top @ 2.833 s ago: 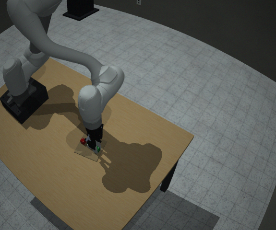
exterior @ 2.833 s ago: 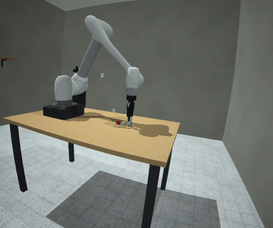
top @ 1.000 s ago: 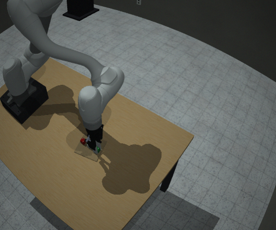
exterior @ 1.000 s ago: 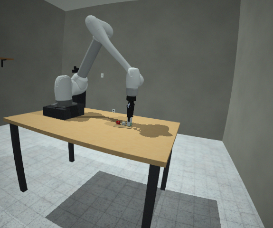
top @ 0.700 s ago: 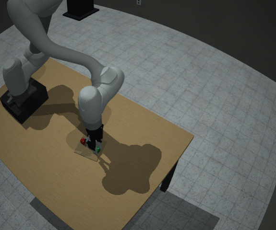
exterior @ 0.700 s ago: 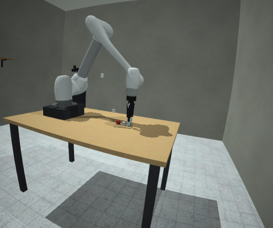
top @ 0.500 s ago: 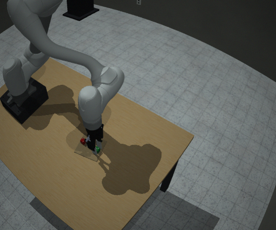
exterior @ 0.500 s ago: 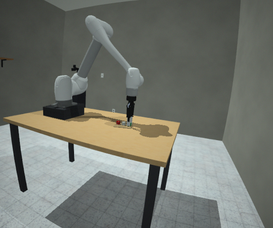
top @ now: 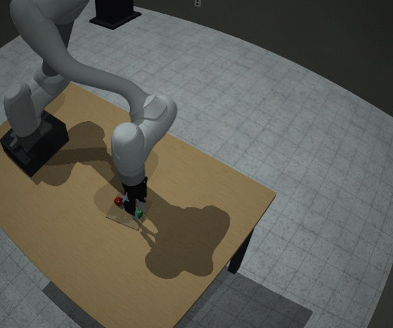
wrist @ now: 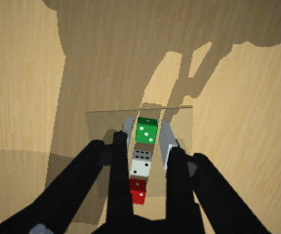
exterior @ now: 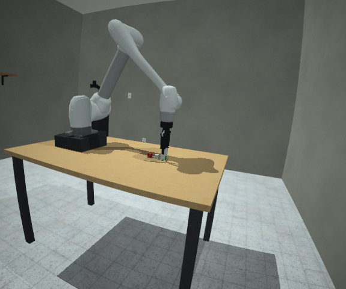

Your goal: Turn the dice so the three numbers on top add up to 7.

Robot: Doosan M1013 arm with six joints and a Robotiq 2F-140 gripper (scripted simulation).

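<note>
Now: the green die 30 mm below my hand. From my hand the other things lie so: red die (100 mm behind, 10 mm to the right, 30 mm below); white die (50 mm behind, 30 mm below); tan mat (50 mm behind, 40 mm below).
</note>
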